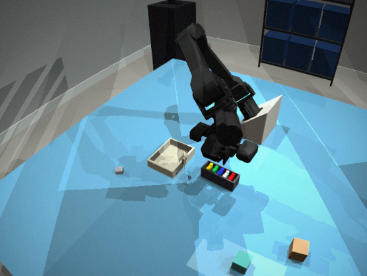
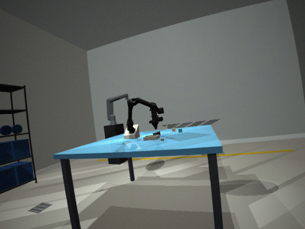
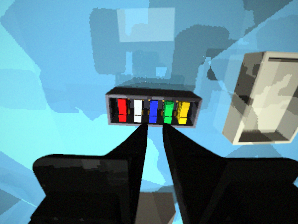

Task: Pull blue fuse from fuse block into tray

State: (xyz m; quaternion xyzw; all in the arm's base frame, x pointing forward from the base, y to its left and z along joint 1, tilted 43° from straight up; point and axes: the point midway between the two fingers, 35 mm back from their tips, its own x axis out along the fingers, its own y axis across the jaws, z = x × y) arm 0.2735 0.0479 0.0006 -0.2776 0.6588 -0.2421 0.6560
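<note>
Right now the blue fuse is 50 mm below my gripper tip. The rest, counted from my gripper tip: green fuse (50 mm below, 20 mm to the right); white fuse (50 mm below, 20 mm to the left); red fuse (50 mm below, 40 mm to the left).
</note>
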